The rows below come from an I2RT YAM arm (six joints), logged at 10 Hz.
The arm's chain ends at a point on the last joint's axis. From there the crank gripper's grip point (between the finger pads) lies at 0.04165 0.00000 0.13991 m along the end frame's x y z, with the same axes.
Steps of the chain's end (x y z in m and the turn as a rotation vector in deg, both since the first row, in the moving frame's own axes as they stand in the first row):
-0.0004, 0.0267, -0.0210, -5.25, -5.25, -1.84
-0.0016, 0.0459, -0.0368, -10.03, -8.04, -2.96
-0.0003, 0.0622, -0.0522, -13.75, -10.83, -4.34
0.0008, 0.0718, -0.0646, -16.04, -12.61, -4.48
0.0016, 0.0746, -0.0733, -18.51, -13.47, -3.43
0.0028, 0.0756, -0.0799, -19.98, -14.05, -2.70
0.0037, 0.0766, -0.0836, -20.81, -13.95, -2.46
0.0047, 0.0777, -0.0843, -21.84, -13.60, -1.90
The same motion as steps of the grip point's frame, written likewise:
-0.0132, 0.0385, -0.0183, -5.25, -5.25, -1.84
-0.0209, 0.0691, -0.0343, -10.03, -8.04, -2.96
-0.0259, 0.0941, -0.0506, -13.75, -10.83, -4.34
-0.0289, 0.1094, -0.0640, -16.04, -12.61, -4.48
-0.0303, 0.1187, -0.0744, -18.51, -13.47, -3.43
-0.0306, 0.1236, -0.0822, -19.98, -14.05, -2.70
-0.0295, 0.1266, -0.0866, -20.81, -13.95, -2.46
-0.0277, 0.1303, -0.0884, -21.84, -13.60, -1.90

